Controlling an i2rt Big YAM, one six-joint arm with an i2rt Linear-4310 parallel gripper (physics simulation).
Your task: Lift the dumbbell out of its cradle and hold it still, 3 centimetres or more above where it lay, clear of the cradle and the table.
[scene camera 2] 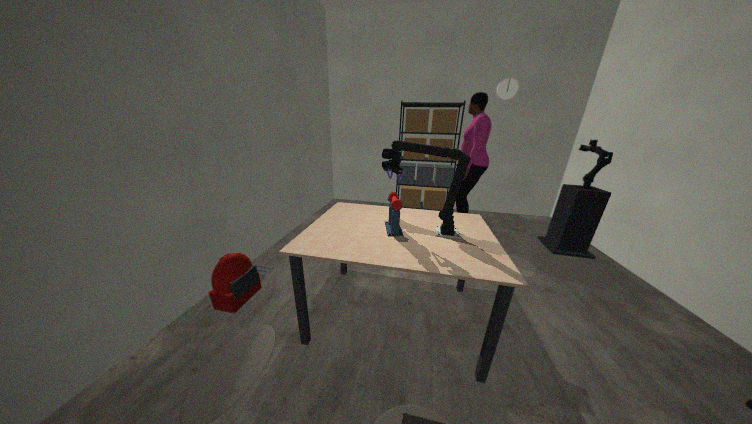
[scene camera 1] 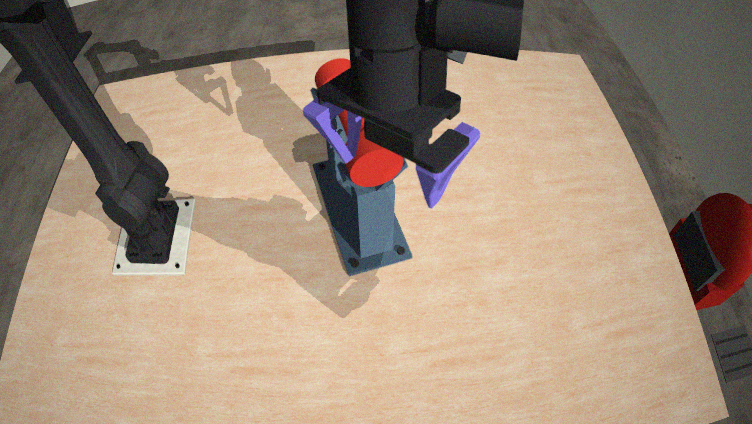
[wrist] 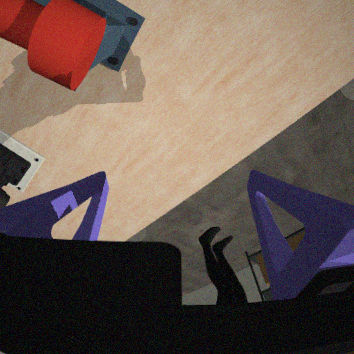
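Pixels of known places: gripper, between the fingertips: (scene camera 2: 394,180) (scene camera 1: 390,180) (wrist: 177,178); arm's base, origin of its link: (scene camera 2: 447,231) (scene camera 1: 153,233) (wrist: 2,159).
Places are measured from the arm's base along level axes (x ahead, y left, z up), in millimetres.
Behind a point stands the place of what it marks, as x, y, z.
Observation:
A red dumbbell (scene camera 1: 376,169) @(391, -45, 199) (scene camera 2: 395,203) @(347, 139, 211) (wrist: 67,45) @(396, -34, 232) rests on top of a blue-grey cradle (scene camera 1: 376,221) @(390, -43, 87) (scene camera 2: 394,223) @(346, 136, 73) (wrist: 121,42) @(389, -48, 0). One round head faces scene camera 1; the far head is partly hidden behind my gripper's body there. In the wrist view the dumbbell is at the upper left, cut off by the edge, outside the space between the fingers. My gripper (scene camera 1: 390,181) @(401, -138, 293) (scene camera 2: 394,178) @(401, -138, 293) (wrist: 177,178) @(401, -138, 293) is open and empty, its two purple fingers wide apart. In scene camera 2 it hangs above the dumbbell with a visible gap.
The cradle's base plate stands on the wooden table (scene camera 1: 473,316) @(529, -152, -8) (scene camera 2: 342,231) @(689, 185, -8) (wrist: 200,90) @(439, -208, -8). The arm's white base plate (scene camera 1: 180,237) @(58, -8, 0) (wrist: 30,172) @(13, -70, -1) is beside it. A red object (scene camera 1: 726,247) (scene camera 2: 231,276) is beyond the table edge. A person (scene camera 2: 476,139) (wrist: 227,280) stands behind the table.

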